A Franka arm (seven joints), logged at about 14 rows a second.
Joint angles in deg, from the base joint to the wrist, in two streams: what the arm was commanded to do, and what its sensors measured. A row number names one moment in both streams.
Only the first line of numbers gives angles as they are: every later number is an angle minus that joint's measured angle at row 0.
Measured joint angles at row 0:
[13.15, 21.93, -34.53, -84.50, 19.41, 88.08, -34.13]
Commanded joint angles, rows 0 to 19:
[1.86, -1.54, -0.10, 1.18, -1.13, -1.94, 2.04]
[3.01, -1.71, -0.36, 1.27, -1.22, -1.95, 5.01]
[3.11, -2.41, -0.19, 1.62, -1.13, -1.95, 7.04]
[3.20, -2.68, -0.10, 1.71, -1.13, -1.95, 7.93]
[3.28, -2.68, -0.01, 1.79, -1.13, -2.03, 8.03]
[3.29, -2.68, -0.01, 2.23, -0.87, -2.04, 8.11]
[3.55, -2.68, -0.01, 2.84, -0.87, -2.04, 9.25]
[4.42, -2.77, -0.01, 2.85, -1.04, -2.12, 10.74]
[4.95, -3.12, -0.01, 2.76, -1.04, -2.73, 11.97]
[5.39, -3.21, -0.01, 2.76, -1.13, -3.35, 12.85]
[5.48, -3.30, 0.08, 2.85, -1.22, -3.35, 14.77]
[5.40, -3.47, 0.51, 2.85, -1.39, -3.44, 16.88]
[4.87, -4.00, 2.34, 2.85, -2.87, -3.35, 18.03]
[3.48, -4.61, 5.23, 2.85, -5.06, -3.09, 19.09]
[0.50, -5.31, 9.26, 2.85, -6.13, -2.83, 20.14]
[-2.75, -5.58, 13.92, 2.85, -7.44, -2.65, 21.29]
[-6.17, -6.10, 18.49, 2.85, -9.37, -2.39, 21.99]
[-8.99, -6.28, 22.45, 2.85, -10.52, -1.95, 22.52]
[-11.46, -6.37, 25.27, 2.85, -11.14, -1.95, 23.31]
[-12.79, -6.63, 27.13, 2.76, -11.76, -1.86, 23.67]
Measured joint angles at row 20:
[-8.69, -5.55, 22.38, 2.65, -10.04, -1.98, 22.23]
